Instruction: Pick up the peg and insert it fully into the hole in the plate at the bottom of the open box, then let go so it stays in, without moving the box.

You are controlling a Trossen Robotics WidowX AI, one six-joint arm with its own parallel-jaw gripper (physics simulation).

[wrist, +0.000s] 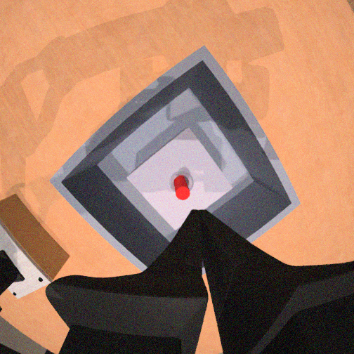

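Observation:
The red peg (181,188) stands in the hole of the pale plate (155,165) at the bottom of the open grey box (125,105), near the middle of the view. Its round top points toward the camera, and part of the hole's dark rim shows behind it. How deep the peg sits cannot be told. My gripper (197,215) is shut and empty. Its black fingertips meet just below the peg in the view, apart from it, and cover the box's near corner.
A brown block (37,235) joined to a white part (30,282) with dark dots stands at the left edge, beside the box. Shadows of the arm fall across the orange table top (310,100) and the box.

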